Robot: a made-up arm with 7 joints.
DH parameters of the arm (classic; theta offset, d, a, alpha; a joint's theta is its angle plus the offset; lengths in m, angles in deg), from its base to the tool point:
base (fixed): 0 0 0 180
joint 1: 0 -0.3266 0 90
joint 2: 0 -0.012 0 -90
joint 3: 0 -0.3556 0 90
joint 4: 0 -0.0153 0 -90
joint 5: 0 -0.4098 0 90
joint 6: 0 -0.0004 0 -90
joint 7: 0 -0.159 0 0
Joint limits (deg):
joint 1: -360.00..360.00
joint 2: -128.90..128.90
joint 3: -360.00..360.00
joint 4: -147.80..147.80
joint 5: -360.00..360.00
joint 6: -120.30..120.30
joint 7: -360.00..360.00
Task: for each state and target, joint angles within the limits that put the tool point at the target. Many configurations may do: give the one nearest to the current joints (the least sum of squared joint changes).
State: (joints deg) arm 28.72 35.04 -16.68 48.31 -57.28 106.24 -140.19
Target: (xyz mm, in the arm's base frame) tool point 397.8 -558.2 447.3
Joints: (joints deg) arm 61.80 50.16 2.26 41.11 -53.47 91.21 -140.19
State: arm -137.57 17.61 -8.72 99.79 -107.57 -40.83 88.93
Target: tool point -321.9 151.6 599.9
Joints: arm -149.54 -26.47 -23.96 116.28 -114.22 -57.62 88.93
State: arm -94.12 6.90 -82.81 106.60 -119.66 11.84 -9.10
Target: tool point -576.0 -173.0 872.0
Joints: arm -65.59 -29.22 -98.44 57.90 -121.55 10.63 -9.10
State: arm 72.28 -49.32 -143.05 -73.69 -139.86 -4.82 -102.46
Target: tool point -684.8 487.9 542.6
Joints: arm 58.54 -90.52 -121.69 -43.97 -140.80 -4.58 -102.46
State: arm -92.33 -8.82 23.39 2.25 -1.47 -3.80 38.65
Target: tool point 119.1 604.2 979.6
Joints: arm -90.72 26.13 21.16 28.22 -1.54 3.67 38.65
